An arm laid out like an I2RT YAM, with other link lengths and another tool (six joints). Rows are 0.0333 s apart.
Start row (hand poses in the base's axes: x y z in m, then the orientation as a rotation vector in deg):
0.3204, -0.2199, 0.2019, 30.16, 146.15, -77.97
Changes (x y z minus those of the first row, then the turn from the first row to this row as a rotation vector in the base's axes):
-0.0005, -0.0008, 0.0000, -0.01, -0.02, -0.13
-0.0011, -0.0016, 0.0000, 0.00, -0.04, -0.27
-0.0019, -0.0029, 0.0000, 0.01, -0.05, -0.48
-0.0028, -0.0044, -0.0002, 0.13, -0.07, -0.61
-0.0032, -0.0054, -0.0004, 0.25, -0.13, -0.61
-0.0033, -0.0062, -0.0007, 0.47, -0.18, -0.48
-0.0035, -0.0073, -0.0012, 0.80, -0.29, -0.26
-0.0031, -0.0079, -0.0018, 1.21, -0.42, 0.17
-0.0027, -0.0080, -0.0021, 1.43, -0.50, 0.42
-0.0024, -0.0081, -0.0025, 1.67, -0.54, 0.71
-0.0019, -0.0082, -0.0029, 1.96, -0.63, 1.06
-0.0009, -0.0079, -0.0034, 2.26, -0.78, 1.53
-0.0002, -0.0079, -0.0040, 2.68, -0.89, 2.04
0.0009, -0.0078, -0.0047, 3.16, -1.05, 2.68
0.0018, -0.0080, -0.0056, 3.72, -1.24, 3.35
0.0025, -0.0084, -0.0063, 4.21, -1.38, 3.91
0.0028, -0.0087, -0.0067, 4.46, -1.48, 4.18
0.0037, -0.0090, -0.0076, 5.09, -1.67, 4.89
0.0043, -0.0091, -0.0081, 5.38, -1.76, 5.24
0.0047, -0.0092, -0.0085, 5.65, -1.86, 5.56
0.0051, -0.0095, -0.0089, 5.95, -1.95, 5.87
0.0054, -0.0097, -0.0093, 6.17, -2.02, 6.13
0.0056, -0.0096, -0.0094, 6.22, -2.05, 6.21
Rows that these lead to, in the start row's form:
0.3199, -0.2207, 0.2019, 30.34, 146.14, -78.01
0.3193, -0.2215, 0.2019, 30.55, 146.14, -78.04
0.3185, -0.2228, 0.2019, 30.84, 146.16, -78.09
0.3176, -0.2243, 0.2017, 31.04, 146.25, -77.97
0.3172, -0.2253, 0.2015, 31.10, 146.30, -77.79
0.3171, -0.2261, 0.2012, 30.99, 146.43, -77.45
0.3169, -0.2272, 0.2007, 30.81, 146.59, -76.91
0.3173, -0.2278, 0.2001, 30.37, 146.78, -76.20
0.3177, -0.2279, 0.1998, 30.12, 146.87, -75.80
0.3180, -0.2280, 0.1994, 29.79, 147.00, -75.39
0.3185, -0.2281, 0.1990, 29.42, 147.13, -74.87
0.3195, -0.2278, 0.1985, 28.93, 147.20, -74.26
0.3202, -0.2278, 0.1979, 28.37, 147.39, -73.52
0.3213, -0.2277, 0.1972, 27.69, 147.57, -72.63
0.3222, -0.2279, 0.1963, 26.99, 147.78, -71.62
0.3229, -0.2283, 0.1956, 26.41, 147.97, -70.75
0.3232, -0.2286, 0.1952, 26.14, 148.05, -70.30
0.3241, -0.2289, 0.1943, 25.41, 148.28, -69.19
0.3247, -0.2290, 0.1938, 25.04, 148.38, -68.67
0.3251, -0.2291, 0.1934, 24.72, 148.46, -68.17
0.3255, -0.2294, 0.1930, 24.40, 148.56, -67.65
0.3258, -0.2296, 0.1926, 24.13, 148.63, -67.26
0.3260, -0.2295, 0.1925, 24.05, 148.63, -67.15

